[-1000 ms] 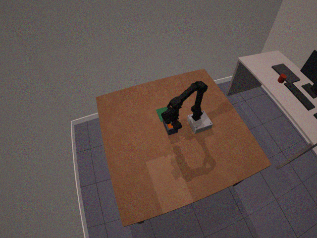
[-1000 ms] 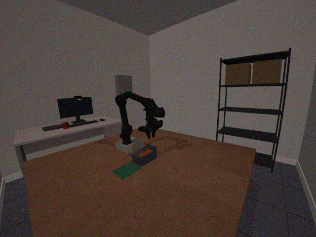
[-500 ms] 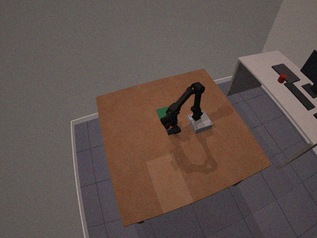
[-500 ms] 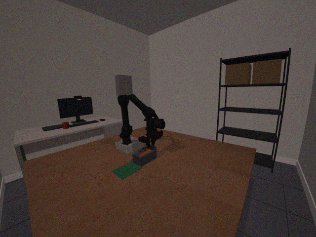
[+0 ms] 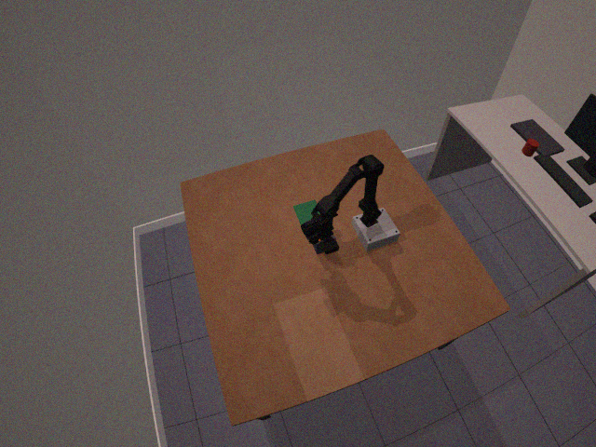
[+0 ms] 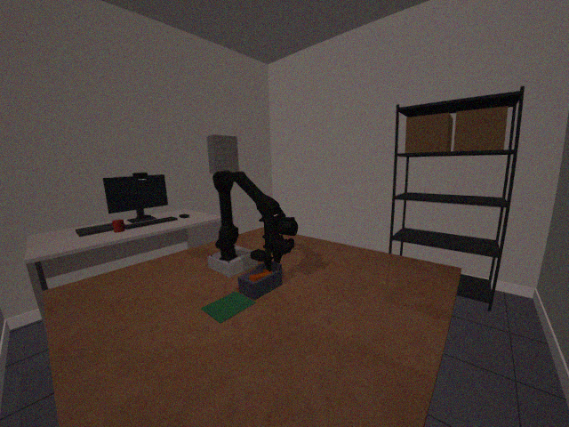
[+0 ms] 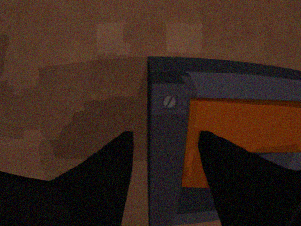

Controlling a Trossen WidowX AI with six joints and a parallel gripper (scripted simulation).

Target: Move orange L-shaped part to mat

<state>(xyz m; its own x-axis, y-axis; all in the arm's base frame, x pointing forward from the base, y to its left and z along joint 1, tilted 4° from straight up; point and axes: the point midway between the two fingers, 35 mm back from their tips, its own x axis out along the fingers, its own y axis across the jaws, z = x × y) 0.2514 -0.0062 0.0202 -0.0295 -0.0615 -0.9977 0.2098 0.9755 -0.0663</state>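
My gripper tip is now 20 mm past the orange L-shaped part, 50 mm to the left of it and 10 mm above it. Round my gripper tip: green mat: 50 mm behind, 210 mm to the right, 70 mm below.
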